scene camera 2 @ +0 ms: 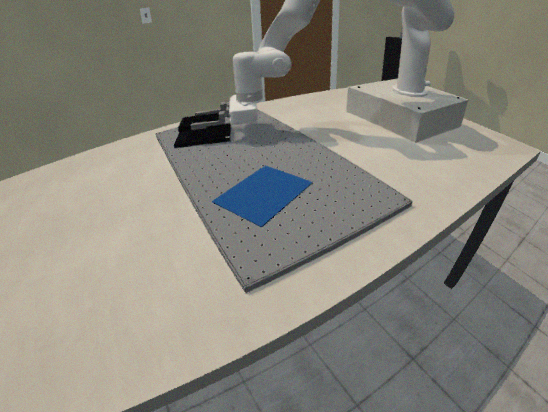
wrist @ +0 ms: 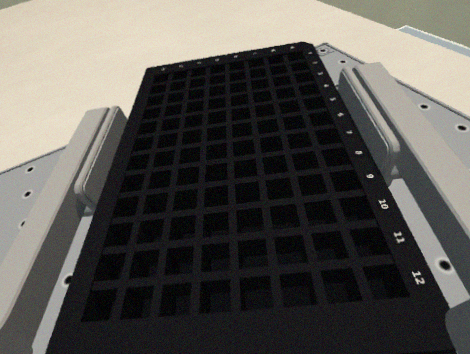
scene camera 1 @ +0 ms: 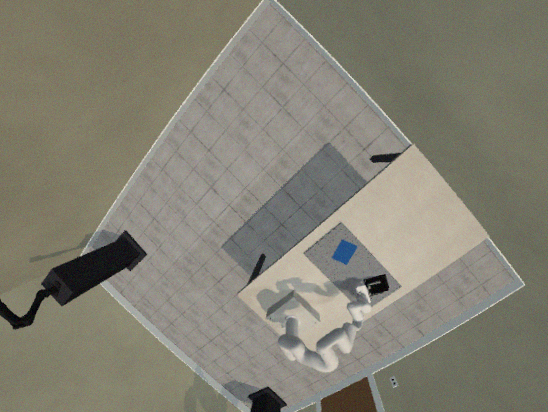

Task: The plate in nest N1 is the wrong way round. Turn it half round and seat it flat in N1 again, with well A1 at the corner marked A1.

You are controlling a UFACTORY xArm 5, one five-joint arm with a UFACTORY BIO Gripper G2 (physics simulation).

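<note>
The black well plate (scene camera 2: 186,122) (wrist: 232,166) is between the finger pads, gripped at its long sides. In the wrist view row letters run along its far edge, column 1 is far and column 12 near, and the A1 corner is far right. My gripper (scene camera 1: 376,284) (scene camera 2: 202,119) (wrist: 236,140) is shut on the plate, with its fingers roughly level. The black nest N1 (scene camera 2: 202,139) lies on the perforated board; the plate appears raised slightly above it in scene camera 2. The nest's A1 mark is not readable, and the plate hides the nest in the wrist view.
A flat blue rectangle (scene camera 1: 345,251) (scene camera 2: 262,195) lies on the grey perforated board (scene camera 1: 327,257) (scene camera 2: 325,220), away from the nest. The arm's box-shaped base (scene camera 2: 382,116) stands on the table (scene camera 2: 100,240) at the back right in scene camera 2. The nest is near one end of the board.
</note>
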